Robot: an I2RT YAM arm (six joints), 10 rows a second.
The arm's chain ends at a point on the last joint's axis. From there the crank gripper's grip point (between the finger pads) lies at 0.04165 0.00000 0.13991 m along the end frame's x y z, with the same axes.
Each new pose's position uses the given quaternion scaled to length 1; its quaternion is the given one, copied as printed.
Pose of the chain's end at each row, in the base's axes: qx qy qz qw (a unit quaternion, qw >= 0); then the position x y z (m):
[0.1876 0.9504 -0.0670 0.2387 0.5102 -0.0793 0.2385]
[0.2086 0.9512 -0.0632 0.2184 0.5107 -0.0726 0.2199]
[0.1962 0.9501 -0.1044 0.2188 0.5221 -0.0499 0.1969]
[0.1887 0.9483 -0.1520 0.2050 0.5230 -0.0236 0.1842]
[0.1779 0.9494 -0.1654 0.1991 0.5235 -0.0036 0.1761]
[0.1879 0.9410 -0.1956 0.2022 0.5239 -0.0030 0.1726]
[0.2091 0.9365 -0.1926 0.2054 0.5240 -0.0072 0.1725]
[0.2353 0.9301 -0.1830 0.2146 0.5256 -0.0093 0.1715]
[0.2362 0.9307 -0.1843 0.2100 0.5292 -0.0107 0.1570]
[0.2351 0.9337 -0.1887 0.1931 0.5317 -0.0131 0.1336]
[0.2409 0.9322 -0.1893 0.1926 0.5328 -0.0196 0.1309]
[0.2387 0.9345 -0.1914 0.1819 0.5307 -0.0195 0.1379]
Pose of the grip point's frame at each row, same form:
[0.1876 0.9504 -0.0670 0.2387 0.5362 -0.0961 0.0958]
[0.2086 0.9512 -0.0632 0.2184 0.5311 -0.0868 0.0761]
[0.1962 0.9501 -0.1044 0.2188 0.5401 -0.0760 0.0544]
[0.1887 0.9483 -0.1520 0.2050 0.5342 -0.0624 0.0439]
[0.1779 0.9494 -0.1654 0.1991 0.5324 -0.0461 0.0367]
[0.1879 0.9410 -0.1956 0.2022 0.5316 -0.0537 0.0359]
[0.2091 0.9365 -0.1926 0.2054 0.5321 -0.0567 0.0354]
[0.2353 0.9301 -0.1830 0.2146 0.5362 -0.0561 0.0336]
[0.2362 0.9307 -0.1843 0.2100 0.5384 -0.0575 0.0190]
[0.2351 0.9337 -0.1887 0.1931 0.5358 -0.0599 -0.0046]
[0.2409 0.9322 -0.1893 0.1926 0.5366 -0.0663 -0.0074]
[0.2387 0.9345 -0.1914 0.1819 0.5313 -0.0660 -0.0005]

